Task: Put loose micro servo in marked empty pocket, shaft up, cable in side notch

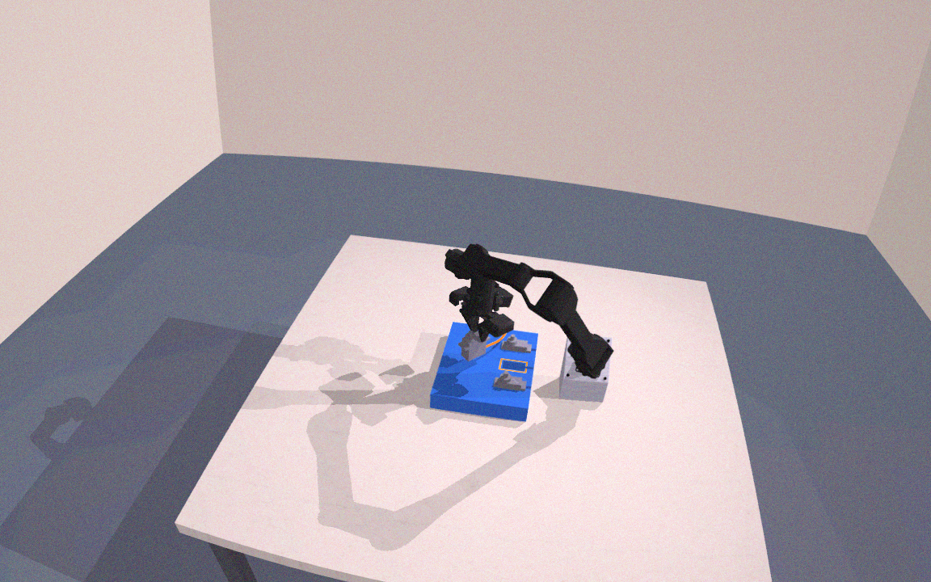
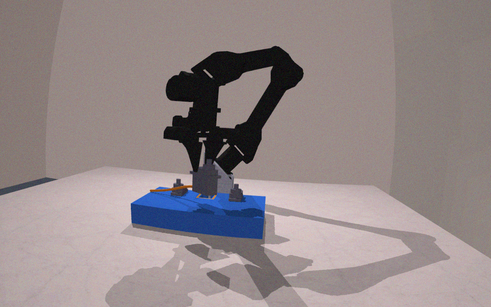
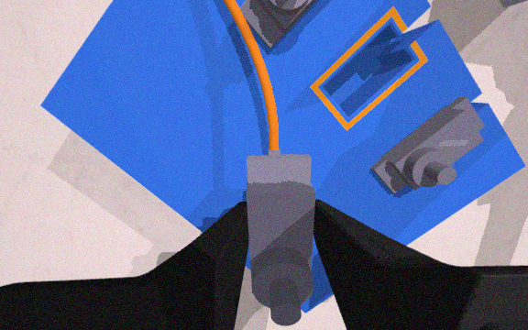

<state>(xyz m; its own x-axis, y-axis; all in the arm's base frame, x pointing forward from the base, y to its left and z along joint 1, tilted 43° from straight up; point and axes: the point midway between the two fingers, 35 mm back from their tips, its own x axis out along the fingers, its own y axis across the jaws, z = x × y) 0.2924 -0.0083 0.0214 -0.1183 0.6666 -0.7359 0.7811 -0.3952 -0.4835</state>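
My gripper tip is now 10 mm short of the blue deck and 100 mm above it.
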